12 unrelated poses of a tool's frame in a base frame.
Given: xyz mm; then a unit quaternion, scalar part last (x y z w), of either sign.
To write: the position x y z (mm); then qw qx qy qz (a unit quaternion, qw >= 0). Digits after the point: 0 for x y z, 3 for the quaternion.
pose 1, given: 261, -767, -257, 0.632, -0.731, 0.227, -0.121
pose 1, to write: 261, -767, -257, 0.121, -0.632, 0.731, -0.227
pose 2, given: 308, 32, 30, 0.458, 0.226, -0.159, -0.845
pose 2, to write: 308, 32, 30, 0.845, -0.458, -0.226, 0.159
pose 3, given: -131, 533, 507, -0.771, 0.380, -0.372, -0.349
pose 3, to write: -131, 533, 507, 0.349, 0.771, -0.380, 0.372
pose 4, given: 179, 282, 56, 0.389, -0.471, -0.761, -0.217
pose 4, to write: 179, 282, 56, 0.217, -0.389, 0.471, 0.761
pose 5, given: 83, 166, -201, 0.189, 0.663, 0.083, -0.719
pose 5, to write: 83, 166, -201, 0.719, -0.189, -0.663, -0.083
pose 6, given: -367, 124, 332, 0.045, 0.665, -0.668, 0.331
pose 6, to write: -367, 124, 332, 0.331, 0.045, 0.665, -0.668
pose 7, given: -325, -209, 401, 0.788, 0.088, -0.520, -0.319
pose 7, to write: -325, -209, 401, 0.319, -0.788, -0.088, 0.520
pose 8, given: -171, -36, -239, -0.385, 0.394, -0.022, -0.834
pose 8, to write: -171, -36, -239, 0.834, 0.385, -0.394, 0.022
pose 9, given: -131, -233, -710, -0.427, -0.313, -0.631, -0.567
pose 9, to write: -131, -233, -710, 0.567, 0.427, 0.313, 0.631
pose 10, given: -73, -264, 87, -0.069, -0.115, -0.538, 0.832
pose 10, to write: -73, -264, 87, 0.832, -0.069, -0.115, -0.538
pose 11, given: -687, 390, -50, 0.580, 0.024, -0.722, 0.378
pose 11, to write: -687, 390, -50, 0.378, 0.580, 0.024, -0.722
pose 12, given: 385, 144, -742, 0.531, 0.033, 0.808, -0.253
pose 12, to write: 385, 144, -742, 0.253, -0.531, -0.033, -0.808
